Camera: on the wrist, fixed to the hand. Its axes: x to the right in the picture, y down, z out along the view.
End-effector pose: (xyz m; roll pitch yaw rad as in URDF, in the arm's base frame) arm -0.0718 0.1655 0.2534 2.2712 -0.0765 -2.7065
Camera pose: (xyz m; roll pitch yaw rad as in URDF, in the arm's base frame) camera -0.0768 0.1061 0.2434 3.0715 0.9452 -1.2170
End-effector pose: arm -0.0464 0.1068 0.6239 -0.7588 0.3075 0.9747
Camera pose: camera 0.0137 0.1014 0.6213 -0.3886 -0.7915 -0.2917
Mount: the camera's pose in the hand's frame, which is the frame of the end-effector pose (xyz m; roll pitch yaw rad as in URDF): 0.0287 -0.0427 -0.0317 0.0416 -0.0771 -1.5854
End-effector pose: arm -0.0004 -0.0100 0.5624 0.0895 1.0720 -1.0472
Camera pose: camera -0.0435 -0.0148 0.5203 -1.0316 -0.0069 -2.6358
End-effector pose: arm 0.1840 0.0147 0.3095 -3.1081 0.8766 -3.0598
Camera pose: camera 0.1437 -0.0304 0.3086 -2.2238 0.0167 -1.4462
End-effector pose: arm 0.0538 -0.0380 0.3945 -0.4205 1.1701 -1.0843
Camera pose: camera 0.0082 -0.0628 0.3636 -1.1730 -0.2009 -2.1965
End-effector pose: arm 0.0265 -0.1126 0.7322 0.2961 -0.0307 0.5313
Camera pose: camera 0.0684 -0.1246 0.6903 0.0687 0.2193 -1.0476
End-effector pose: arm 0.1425 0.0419 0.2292 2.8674 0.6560 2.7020
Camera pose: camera 0.0903 0.0115 0.2267 -2.4113 0.2669 -1.7788
